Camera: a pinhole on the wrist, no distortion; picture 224 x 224 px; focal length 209.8 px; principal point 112.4 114.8 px. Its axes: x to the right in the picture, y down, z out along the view. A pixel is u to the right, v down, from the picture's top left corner.
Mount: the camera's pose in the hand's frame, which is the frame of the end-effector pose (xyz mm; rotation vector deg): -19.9 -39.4 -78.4 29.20 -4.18 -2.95
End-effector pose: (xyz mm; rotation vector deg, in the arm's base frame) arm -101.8 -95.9 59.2 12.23 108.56 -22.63
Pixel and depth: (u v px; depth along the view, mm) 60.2 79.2 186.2
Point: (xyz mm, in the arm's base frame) -67.1 -259.7 141.8
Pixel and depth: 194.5 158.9 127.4
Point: -93.7 -190.1 39.0
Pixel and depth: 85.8 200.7 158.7
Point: -24.4 -181.5 88.6
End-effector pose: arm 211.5 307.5 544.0 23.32 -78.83 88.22
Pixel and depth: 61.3 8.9 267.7
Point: 464.2 144.9 640.0
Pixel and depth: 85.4 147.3 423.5
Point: 299.5 -48.0 658.4
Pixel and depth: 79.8 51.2 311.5
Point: 426.3 100.6 661.5
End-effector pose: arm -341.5 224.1 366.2 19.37 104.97 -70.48
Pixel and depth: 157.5 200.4 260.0
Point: -296.4 11.2 374.2
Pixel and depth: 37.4 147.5 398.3
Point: -188.6 -57.5 584.0
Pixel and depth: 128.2 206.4 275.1
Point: -261.9 7.7 395.5
